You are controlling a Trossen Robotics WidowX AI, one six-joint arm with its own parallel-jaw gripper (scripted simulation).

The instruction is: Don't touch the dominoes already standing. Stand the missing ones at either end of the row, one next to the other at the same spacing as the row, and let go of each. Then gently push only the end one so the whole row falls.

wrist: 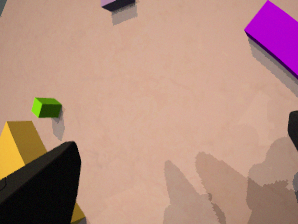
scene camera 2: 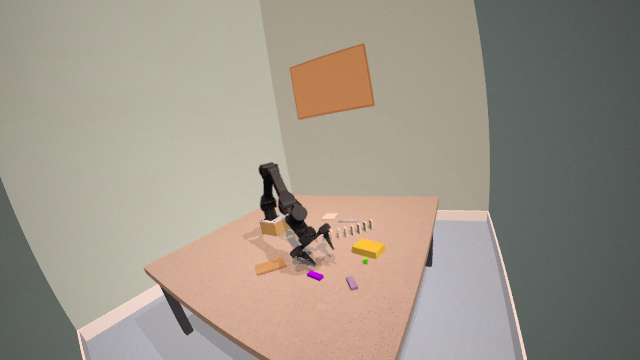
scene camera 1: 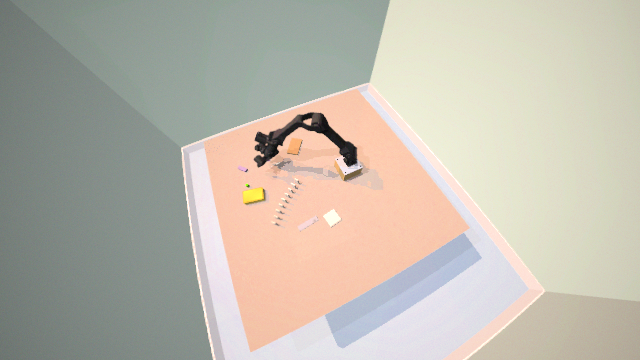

Scene:
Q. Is the gripper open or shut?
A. Open.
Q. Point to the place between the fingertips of the gripper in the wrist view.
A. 189, 138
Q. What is the gripper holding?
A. Nothing.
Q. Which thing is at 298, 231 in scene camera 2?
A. The gripper.

